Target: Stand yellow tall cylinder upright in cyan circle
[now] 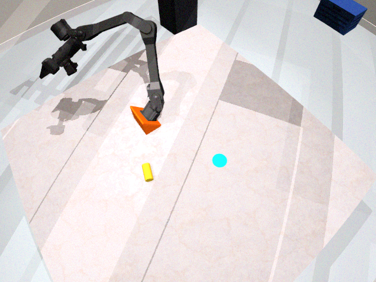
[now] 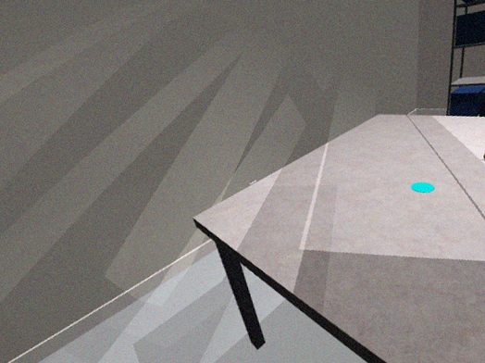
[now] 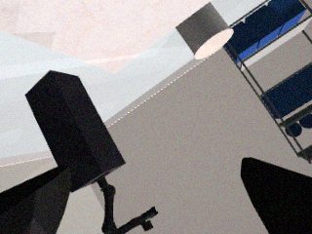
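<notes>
The yellow tall cylinder lies 54 cm ahead of my gripper tip, 12 cm to the left of it and 21 cm below it. Round my gripper tip: cyan circle 69 cm ahead, 38 cm to the left, 23 cm below.
</notes>
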